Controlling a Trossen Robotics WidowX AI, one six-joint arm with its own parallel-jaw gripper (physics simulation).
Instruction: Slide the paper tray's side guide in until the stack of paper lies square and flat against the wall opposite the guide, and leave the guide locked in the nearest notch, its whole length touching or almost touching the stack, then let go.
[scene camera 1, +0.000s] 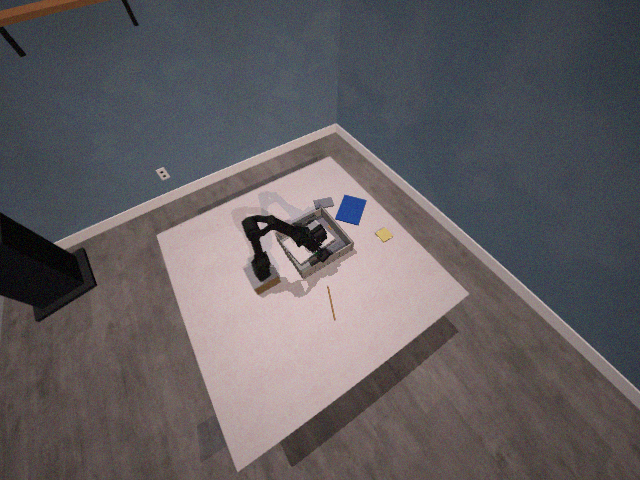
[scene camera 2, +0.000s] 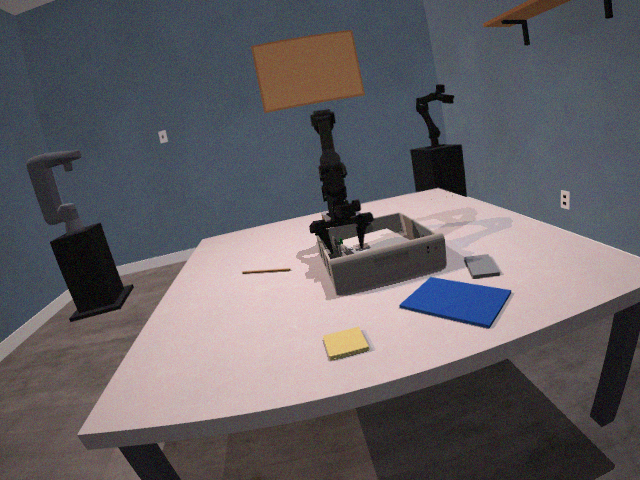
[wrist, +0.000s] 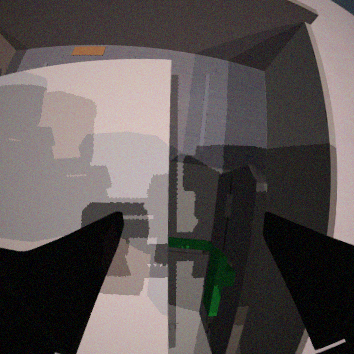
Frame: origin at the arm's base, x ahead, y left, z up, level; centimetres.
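Seen in the pictures: gripper, fingertip midpoint: (scene camera 1: 320, 251) (scene camera 2: 347, 251) (wrist: 192, 219); arm's base, origin of the base link: (scene camera 1: 262, 274).
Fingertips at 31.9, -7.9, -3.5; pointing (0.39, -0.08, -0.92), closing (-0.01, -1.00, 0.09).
Pixels of each thing's top centre, then the offset from my fingertips to it, as dx, dy, dz. "spot": a spot on its surface instead. Level surfaces: height alone.
- grey paper tray, middle of its top: (wrist: 8, 189) (scene camera 2: 371, 230) (scene camera 1: 313, 236) +1.7, +7.9, +4.8
- white paper stack, middle of its top: (wrist: 45, 217) (scene camera 2: 378, 244) (scene camera 1: 308, 240) -0.2, +10.3, -0.7
- dark upright side guide, middle of its top: (wrist: 231, 288) (scene camera 2: 338, 239) (scene camera 1: 318, 252) -2.7, -1.2, +3.4
- folder, middle of its top: (scene camera 2: 456, 297) (scene camera 1: 351, 209) +36.3, +12.1, -4.0
- grey flat block, middle of its top: (scene camera 2: 481, 264) (scene camera 1: 323, 202) +26.7, +27.5, -3.8
- yellow pad, middle of its top: (scene camera 2: 344, 340) (scene camera 1: 384, 234) +37.1, -14.7, -3.6
- pencil, middle of its top: (scene camera 2: 265, 270) (scene camera 1: 331, 302) -14.0, -24.1, -4.1
- table, its level: dz -4.7
- orange mark, surface spot: (wrist: 88, 50) spot: +15.8, +9.8, -2.8
The grey paper tray (scene camera 1: 329, 264) (scene camera 2: 387, 264) (wrist: 299, 107) sits on the table. The white paper stack (scene camera 1: 295, 251) (scene camera 2: 388, 236) (wrist: 135, 92) lies in it; the stack's far side is outside the wrist view. The dark upright side guide (wrist: 236, 205) with its green lever (scene camera 2: 340, 241) (wrist: 215, 280) stands right of the stack in the wrist view, with a gap between them. My gripper (scene camera 2: 346, 250) (wrist: 192, 219) is open and empty, its fingers reaching down into the tray: left fingertip over the stack, right fingertip between guide and right wall. Its contact with the guide cannot be told.
A blue book or folder (scene camera 1: 351, 209) (scene camera 2: 455, 301) and a grey flat block (scene camera 1: 323, 202) (scene camera 2: 481, 266) lie outside the tray. A yellow pad (scene camera 1: 383, 234) (scene camera 2: 345, 343) and a pencil (scene camera 1: 331, 303) (scene camera 2: 266, 271) lie on the table (scene camera 1: 268, 361) (scene camera 2: 217, 351). An orange mark (wrist: 88, 50) shows inside the tray.
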